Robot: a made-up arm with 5 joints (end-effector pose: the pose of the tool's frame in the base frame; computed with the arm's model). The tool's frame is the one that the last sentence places.
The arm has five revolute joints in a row. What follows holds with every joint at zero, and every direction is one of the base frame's. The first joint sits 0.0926 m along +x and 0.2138 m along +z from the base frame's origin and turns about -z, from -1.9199 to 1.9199 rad. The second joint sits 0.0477 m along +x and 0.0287 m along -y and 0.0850 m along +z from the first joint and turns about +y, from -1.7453 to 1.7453 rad. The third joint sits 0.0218 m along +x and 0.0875 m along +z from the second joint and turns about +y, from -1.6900 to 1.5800 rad. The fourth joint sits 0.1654 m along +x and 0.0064 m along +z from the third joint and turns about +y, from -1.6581 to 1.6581 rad. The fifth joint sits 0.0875 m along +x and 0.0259 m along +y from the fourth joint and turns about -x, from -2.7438 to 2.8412 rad. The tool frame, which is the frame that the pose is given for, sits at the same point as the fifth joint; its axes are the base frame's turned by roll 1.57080, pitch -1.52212 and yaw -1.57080 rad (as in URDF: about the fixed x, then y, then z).
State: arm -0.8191 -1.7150 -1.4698 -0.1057 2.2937
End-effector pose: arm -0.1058 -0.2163 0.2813 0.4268 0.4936 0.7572 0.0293
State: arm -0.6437 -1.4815 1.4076 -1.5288 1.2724
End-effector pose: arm 0.1936 0.0723 0.4344 0.2859 0.9581 0.0128 0.0095
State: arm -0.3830 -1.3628 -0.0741 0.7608 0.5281
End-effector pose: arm 0.1406 0.0163 0.5577 -0.0435 -0.9005 0.1808 0.3930
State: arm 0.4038 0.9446 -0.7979 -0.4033 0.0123
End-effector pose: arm 0.4415 -0.1521 0.3368 -0.1446 -0.7784 -0.1334 0.5961
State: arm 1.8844 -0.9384 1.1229 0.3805 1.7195
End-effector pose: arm 0.0197 -0.2157 0.2972 -0.4717 0.0990 -0.0934 0.8712
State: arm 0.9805 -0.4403 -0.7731 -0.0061 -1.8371
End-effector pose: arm 0.1527 -0.0947 0.6266 0.4306 -0.8855 -0.1731 0.0240
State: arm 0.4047 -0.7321 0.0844 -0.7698 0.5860
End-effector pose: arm 0.2265 -0.0604 0.5698 -0.4525 -0.8885 0.0051 0.0764
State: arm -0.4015 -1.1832 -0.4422 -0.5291 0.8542
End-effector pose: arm 0.0120 -0.0372 0.5899 0.1922 0.9382 0.1633 0.2369
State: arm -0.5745 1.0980 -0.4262 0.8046 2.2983
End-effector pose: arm 0.3268 0.1483 0.1342 -0.0351 -0.0316 0.9863 0.1579
